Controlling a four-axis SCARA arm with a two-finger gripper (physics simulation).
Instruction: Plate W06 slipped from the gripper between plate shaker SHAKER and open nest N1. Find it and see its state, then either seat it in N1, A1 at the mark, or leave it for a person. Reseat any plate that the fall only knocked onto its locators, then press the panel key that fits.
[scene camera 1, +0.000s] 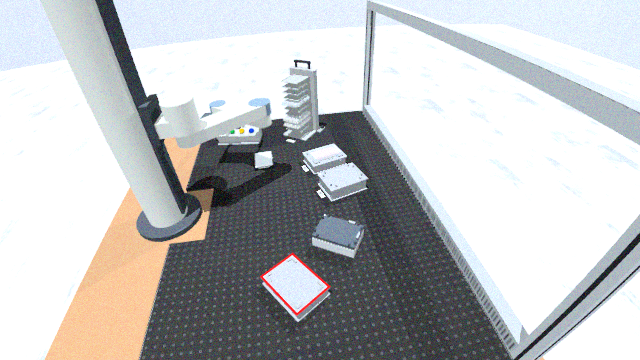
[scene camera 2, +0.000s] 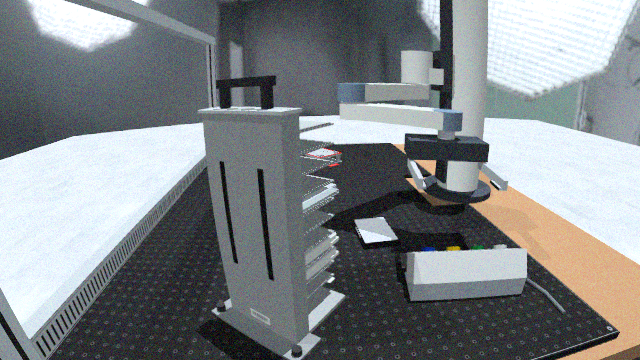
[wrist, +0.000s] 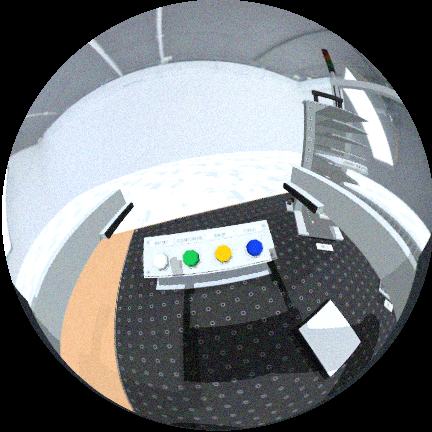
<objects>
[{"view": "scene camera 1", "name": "grey station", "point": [337, 235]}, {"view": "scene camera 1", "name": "pale flat surface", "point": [344, 176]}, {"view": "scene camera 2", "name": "my gripper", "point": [464, 185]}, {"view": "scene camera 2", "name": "white plate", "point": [372, 232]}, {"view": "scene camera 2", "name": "button box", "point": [431, 275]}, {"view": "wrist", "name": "my gripper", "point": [204, 182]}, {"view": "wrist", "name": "white plate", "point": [327, 337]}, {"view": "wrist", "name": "button box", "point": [208, 271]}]
</objects>
